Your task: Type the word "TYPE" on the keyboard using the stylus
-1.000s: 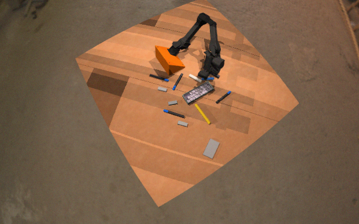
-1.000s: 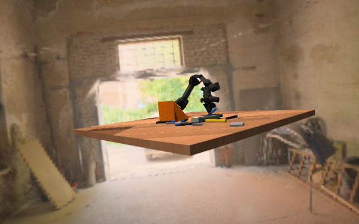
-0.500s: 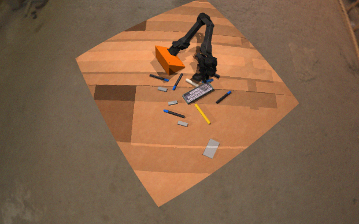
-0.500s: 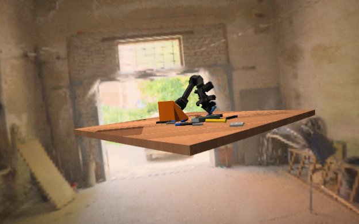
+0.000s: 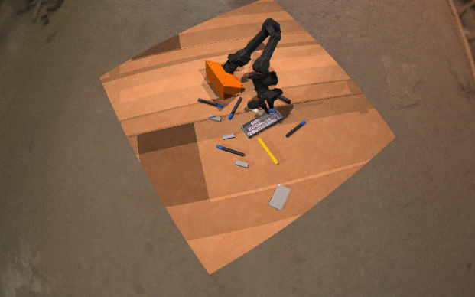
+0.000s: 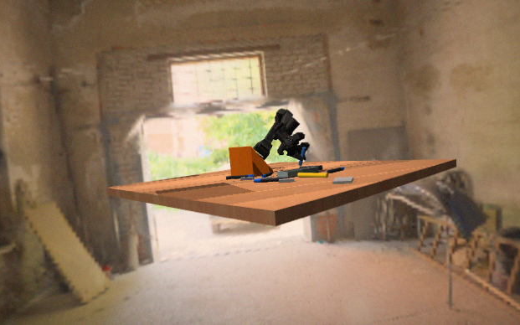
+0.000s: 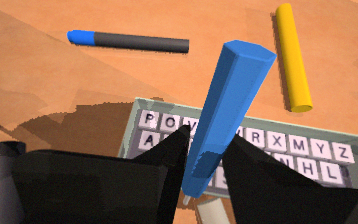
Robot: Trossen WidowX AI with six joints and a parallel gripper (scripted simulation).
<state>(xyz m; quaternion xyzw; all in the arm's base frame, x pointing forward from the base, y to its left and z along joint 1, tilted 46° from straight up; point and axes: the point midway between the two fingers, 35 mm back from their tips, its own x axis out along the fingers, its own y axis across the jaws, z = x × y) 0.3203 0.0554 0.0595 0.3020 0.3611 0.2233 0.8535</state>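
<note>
Now: the yellow stick 150 mm ahead of my gripper tip, 90 mm to the right of it and 60 mm below it. Round my gripper tip: dark cylinder 120 mm to the left, 90 mm behind, 50 mm below; then blue stylus 20 mm behind, 10 mm to the right, 10 mm below; then white cylinder 70 mm behind, 60 mm below, 50 mm to the right.
</note>
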